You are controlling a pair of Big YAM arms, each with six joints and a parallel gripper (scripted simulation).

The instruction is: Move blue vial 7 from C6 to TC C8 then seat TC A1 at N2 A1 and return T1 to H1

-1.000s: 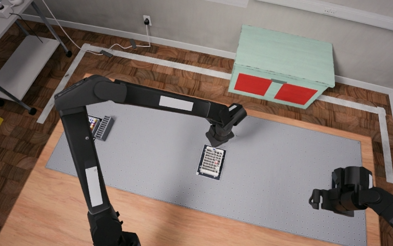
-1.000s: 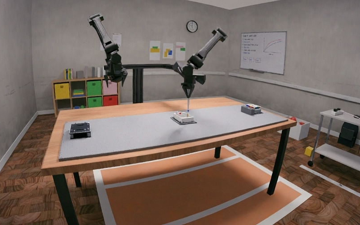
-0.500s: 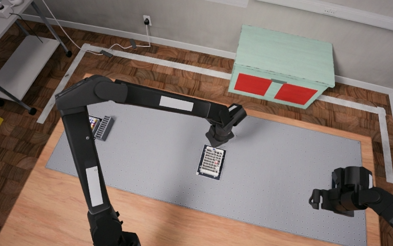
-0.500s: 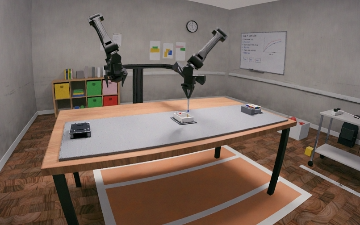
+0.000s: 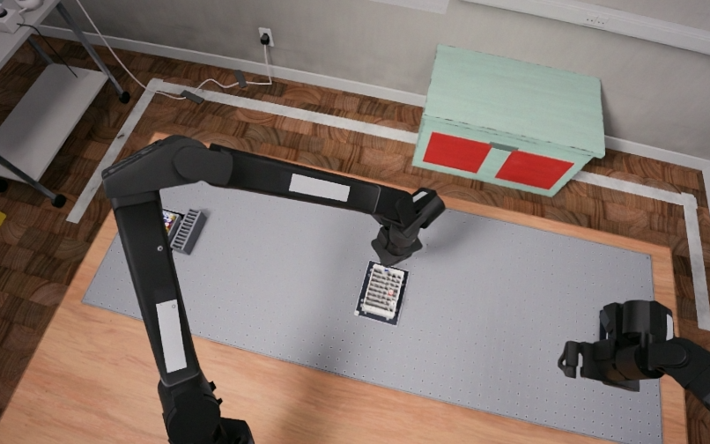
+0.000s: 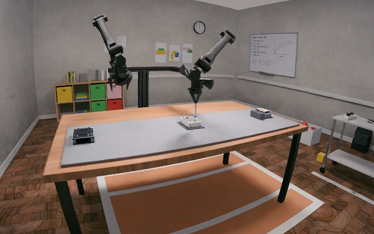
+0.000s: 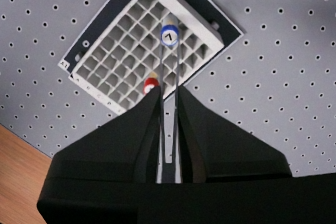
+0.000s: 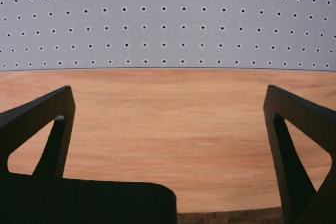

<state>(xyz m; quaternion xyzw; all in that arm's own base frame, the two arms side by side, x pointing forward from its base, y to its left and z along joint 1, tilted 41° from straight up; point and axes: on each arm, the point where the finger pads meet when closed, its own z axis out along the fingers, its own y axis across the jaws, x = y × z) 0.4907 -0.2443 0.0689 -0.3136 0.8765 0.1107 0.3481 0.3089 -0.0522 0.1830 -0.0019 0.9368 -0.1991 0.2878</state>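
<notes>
My left gripper is now 3 cm above the forceps T1. From my left hand the other things lie so: dark nest N2 (68 cm to the right, 13 cm below); then white tube carrier TC (5 cm behind, 1 cm to the right, 14 cm below); then grey slotted holder H1 (5 cm behind, 58 cm to the left, 15 cm below).
</notes>
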